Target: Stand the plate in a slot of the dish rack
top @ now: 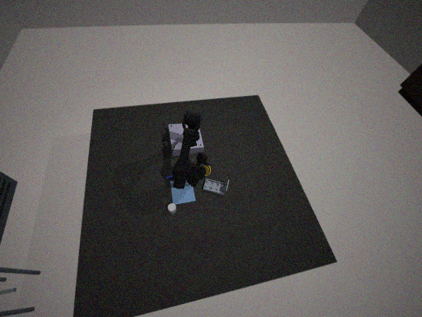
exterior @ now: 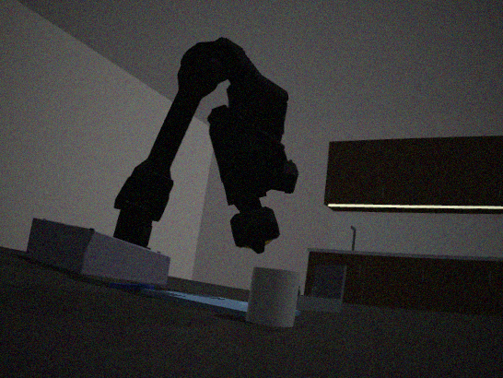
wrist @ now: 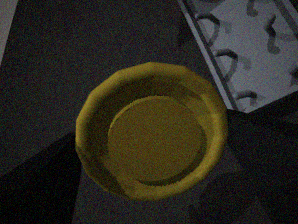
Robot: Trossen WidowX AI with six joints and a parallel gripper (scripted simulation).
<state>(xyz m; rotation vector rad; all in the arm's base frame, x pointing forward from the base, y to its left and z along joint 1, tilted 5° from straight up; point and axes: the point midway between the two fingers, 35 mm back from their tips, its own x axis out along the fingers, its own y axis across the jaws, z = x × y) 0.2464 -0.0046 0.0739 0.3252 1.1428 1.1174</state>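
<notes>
The grey dish rack lies 70 mm ahead of my gripper tip, 30 mm to the left of it and 80 mm below it. Also, from my gripper tip: blue spoon: 80 mm behind, 190 mm to the right, 100 mm below; light blue square mat: 40 mm ahead, 160 mm to the right, 100 mm below; yellow plate: 10 mm to the right.
</notes>
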